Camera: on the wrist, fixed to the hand. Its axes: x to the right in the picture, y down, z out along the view.
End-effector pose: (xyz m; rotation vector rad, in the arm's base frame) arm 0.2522 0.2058 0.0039 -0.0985 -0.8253 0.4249
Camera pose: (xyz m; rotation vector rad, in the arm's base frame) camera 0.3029 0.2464 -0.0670 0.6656 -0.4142 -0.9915
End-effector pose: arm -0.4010 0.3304 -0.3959 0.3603 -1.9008 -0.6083
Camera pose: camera -0.3180 0.3411 -0.3487 2.0283 -1.1070 -1.2562
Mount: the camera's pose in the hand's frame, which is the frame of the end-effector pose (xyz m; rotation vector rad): -0.0022 0.0379 -0.0883 0.2062 0.2381 -1.5936
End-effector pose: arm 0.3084 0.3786 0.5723 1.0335 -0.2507 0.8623
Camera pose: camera 0.2617 0.4595 0.5499 0.9487 0.8182 -0.4664
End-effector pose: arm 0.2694 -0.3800 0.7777 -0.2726 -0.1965 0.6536
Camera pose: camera 0.2694 -0.3691 0.6822 0.0596 -0.0669 -0.9340
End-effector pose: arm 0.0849 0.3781 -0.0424 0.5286 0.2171 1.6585
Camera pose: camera 0.0110 0.3837 -0.1036 0.1501 0.7494 0.1244
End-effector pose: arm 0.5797 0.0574 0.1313 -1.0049 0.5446 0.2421
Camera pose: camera 0.5331 0.0023 0.0678 -1.0016 -0.1389 -1.3278
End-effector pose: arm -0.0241 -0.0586 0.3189 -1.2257 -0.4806 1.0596
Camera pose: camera 0.0299 -0.1075 0.2562 -0.4412 -0.8780 -0.3944
